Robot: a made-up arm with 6 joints. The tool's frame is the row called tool.
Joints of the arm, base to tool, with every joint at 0 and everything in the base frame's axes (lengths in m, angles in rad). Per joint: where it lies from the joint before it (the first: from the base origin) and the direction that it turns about. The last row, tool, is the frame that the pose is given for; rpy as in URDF.
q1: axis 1 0 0 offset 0.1 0.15 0.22
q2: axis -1 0 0 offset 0.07 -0.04 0.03
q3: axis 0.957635 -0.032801 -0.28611 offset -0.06 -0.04 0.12
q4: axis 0 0 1 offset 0 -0.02 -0.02
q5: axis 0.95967 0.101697 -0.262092 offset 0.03 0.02 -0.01
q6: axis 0 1 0 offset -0.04 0 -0.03
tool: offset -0.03 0.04 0.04 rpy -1.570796 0 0
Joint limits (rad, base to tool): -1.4..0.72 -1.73..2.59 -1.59..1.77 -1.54..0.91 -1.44..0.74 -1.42..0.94
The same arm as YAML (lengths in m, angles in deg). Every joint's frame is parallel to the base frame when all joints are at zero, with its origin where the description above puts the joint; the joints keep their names.
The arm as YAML. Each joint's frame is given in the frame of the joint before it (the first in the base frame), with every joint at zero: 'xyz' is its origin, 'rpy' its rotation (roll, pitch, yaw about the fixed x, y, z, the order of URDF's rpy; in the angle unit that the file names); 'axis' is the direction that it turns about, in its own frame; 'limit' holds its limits. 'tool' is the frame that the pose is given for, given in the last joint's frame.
units:
  length: m
  angle: deg
joints:
  - name: q1
    type: revolute
    origin:
      xyz: [0.1, 0.15, 0.22]
      rpy: [0.0, 0.0, 0.0]
    axis: [1.0, 0.0, 0.0]
    limit:
      lower: -80.21
      upper: 41.25
  - name: q2
    type: revolute
    origin:
      xyz: [0.07, -0.04, 0.03]
      rpy: [0.0, 0.0, 0.0]
    axis: [-1.0, 0.0, 0.0]
    limit:
      lower: -99.12
      upper: 148.4
  - name: q3
    type: revolute
    origin:
      xyz: [-0.06, -0.04, 0.12]
      rpy: [0.0, 0.0, 0.0]
    axis: [0.957635, -0.032801, -0.28611]
    limit:
      lower: -91.1
      upper: 101.41
  - name: q4
    type: revolute
    origin:
      xyz: [0.0, -0.02, -0.02]
      rpy: [0.0, 0.0, 0.0]
    axis: [0.0, 0.0, 1.0]
    limit:
      lower: -88.24
      upper: 52.14
  - name: q5
    type: revolute
    origin:
      xyz: [0.03, 0.02, -0.01]
      rpy: [0.0, 0.0, 0.0]
    axis: [0.95967, 0.101697, -0.262092]
    limit:
      lower: -82.51
      upper: 42.4
  - name: q6
    type: revolute
    origin:
      xyz: [-0.04, 0.0, -0.03]
      rpy: [0.0, 0.0, 0.0]
    axis: [0.0, 1.0, 0.0]
    limit:
      lower: -81.36
      upper: 53.86
tool:
  origin:
    xyz: [-0.03, 0.04, 0.04]
    rpy: [-90.0, 0.0, 0.0]

